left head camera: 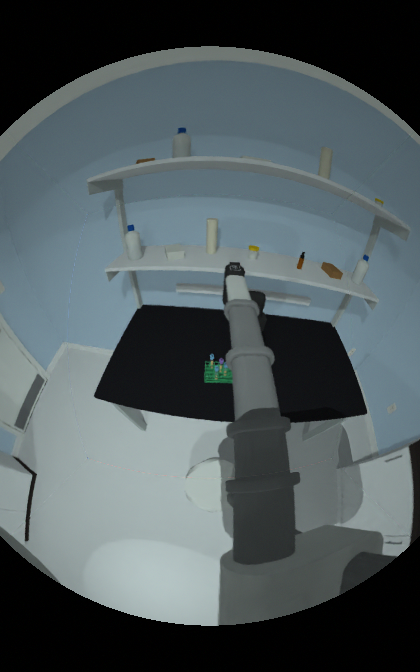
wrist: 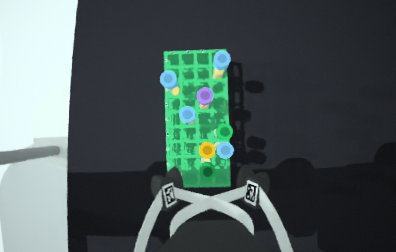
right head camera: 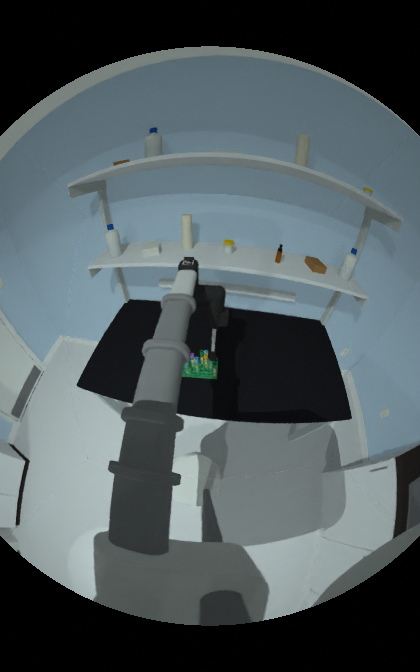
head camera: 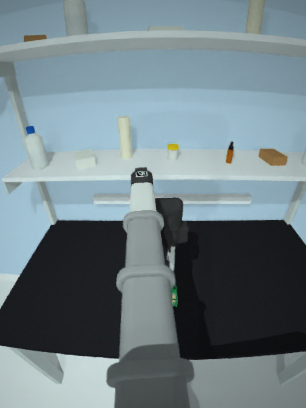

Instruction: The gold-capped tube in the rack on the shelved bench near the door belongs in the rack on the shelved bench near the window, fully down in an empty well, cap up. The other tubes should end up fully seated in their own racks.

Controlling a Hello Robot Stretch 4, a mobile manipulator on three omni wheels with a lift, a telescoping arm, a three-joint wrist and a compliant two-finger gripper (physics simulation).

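Seen in the pictures: gripper, between the fingertips: (wrist: 209, 180) (right head camera: 212, 351); robot's base, origin of its link: (left head camera: 213, 483) (right head camera: 192, 478).
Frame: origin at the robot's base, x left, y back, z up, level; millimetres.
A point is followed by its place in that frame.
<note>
A green rack (left head camera: 218, 382) @(z 748, x 12, y -522 mm) (right head camera: 200, 376) @(z 749, x -38, y -523 mm) (wrist: 220, 180) @(z 770, x -112, y -597 mm) stands on the black bench top, its long side running away from the gripper in the wrist view. The gold-capped tube (right head camera: 205, 356) @(z 851, x -58, y -571 mm) (wrist: 207, 150) @(z 854, x -57, y -580 mm) stands cap up near the rack's near end, beside a blue-capped tube (wrist: 225, 150) @(z 854, x -58, y -601 mm). A dark green cap (wrist: 207, 171) @(z 854, x -82, y -579 mm) is nearer the fingers. Other tubes have a purple cap (wrist: 204, 95) @(z 854, x 7, y -579 mm), a green cap (wrist: 224, 131) @(z 854, x -36, y -600 mm) and blue caps (wrist: 187, 114) @(z 854, x -14, y -558 mm). Seating depth cannot be told. My gripper (right head camera: 213, 355) @(z 876, x -87, y -581 mm) (wrist: 209, 180) @(z 876, x -87, y -581 mm) is open, its fingertips either side of the rack's near end, seen from above.
The arm (head camera: 145, 290) @(z 1297, x 1, y -245 mm) reaches over the black bench top (head camera: 240, 280) @(z 734, x -425, y -615 mm) and hides part of the rack in the head views. A lower shelf (head camera: 200, 172) @(z 1192, x -225, y -799 mm) holds bottles, a yellow-lidded jar (head camera: 173, 151) @(z 1233, x -137, y -927 mm) and a brown box (head camera: 273, 156) @(z 1232, x -564, y -859 mm). An upper shelf (head camera: 200, 42) @(z 1630, x -206, y -865 mm) runs above.
</note>
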